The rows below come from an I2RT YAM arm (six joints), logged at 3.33 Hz.
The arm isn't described. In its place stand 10 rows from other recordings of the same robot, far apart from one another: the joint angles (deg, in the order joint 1, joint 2, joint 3, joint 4, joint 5, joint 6), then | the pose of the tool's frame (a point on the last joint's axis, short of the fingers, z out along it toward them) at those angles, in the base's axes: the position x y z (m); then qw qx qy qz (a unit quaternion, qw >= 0).
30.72, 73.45, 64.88, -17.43, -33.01, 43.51 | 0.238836, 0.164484, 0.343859, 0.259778, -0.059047, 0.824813, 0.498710
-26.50, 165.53, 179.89, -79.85, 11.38, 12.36 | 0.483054, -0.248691, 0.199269, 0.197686, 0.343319, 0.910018, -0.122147
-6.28, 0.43, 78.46, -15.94, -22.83, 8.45 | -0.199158, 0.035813, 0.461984, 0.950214, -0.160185, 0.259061, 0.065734
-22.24, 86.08, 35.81, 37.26, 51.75, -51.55 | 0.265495, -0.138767, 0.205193, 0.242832, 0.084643, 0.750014, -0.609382
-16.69, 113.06, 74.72, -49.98, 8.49, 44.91 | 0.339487, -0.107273, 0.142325, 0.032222, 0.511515, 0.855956, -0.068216
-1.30, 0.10, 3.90, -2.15, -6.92, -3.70 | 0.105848, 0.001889, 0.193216, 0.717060, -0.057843, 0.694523, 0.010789
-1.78, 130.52, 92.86, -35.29, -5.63, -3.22 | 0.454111, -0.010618, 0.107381, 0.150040, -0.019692, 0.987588, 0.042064
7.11, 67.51, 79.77, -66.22, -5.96, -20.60 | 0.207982, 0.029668, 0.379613, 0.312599, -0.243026, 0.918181, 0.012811
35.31, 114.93, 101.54, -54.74, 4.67, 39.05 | 0.347916, 0.242878, 0.252933, 0.175187, 0.039737, 0.980253, 0.082670
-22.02, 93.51, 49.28, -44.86, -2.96, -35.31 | 0.237374, -0.094019, 0.139563, 0.019355, -0.115879, 0.992896, 0.018854
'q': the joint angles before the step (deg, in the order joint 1, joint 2, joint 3, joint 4, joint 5, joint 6). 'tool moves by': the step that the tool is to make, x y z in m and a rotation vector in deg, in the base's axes. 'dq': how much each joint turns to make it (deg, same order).
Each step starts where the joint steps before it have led.
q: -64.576, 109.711, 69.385, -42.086, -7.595, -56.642
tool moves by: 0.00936, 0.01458, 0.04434, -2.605, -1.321, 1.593
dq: 2.491, -6.491, 2.098, -5.551, 0.131, 0.896
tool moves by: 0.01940, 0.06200, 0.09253, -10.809, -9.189, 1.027
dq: 8.961, -17.704, 0.175, -2.776, 0.589, 8.152
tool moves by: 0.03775, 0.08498, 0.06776, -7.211, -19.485, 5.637
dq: 17.726, -12.678, 0.000, 8.174, 0.198, 14.623
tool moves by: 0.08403, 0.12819, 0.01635, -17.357, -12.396, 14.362
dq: 32.721, 3.716, -0.021, 21.354, 21.748, 0.022
